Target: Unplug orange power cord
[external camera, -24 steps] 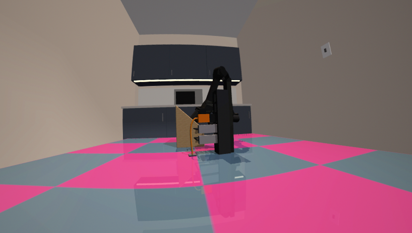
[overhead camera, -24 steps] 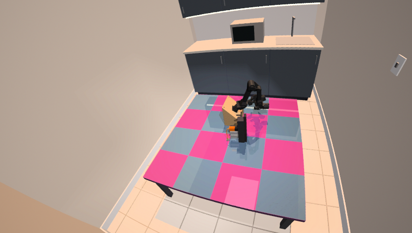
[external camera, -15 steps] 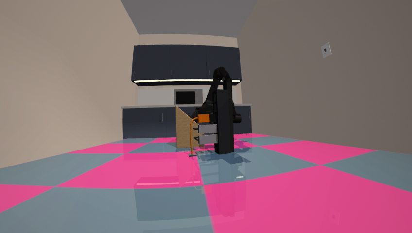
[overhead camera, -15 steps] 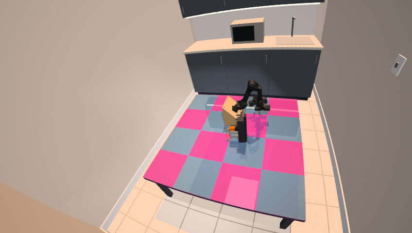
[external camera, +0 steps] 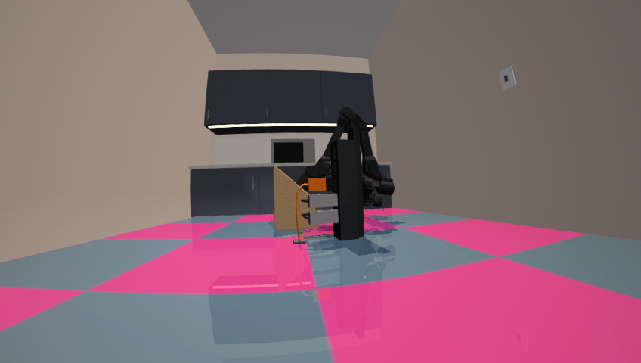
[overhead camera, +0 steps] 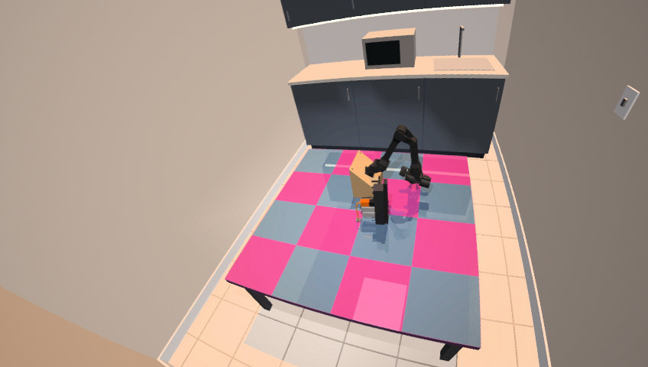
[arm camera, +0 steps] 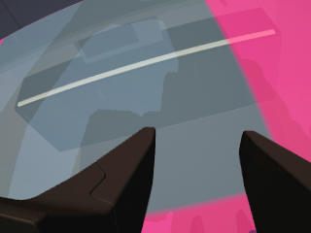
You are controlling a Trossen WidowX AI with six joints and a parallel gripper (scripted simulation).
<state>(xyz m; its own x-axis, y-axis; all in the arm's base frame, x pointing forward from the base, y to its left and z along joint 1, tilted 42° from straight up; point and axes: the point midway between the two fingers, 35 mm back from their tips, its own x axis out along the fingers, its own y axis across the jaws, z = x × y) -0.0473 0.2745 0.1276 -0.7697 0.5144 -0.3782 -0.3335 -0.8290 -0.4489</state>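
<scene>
My gripper tip is 360 mm short of the orange plug, 280 mm to the left of it and 100 mm below it.
</scene>
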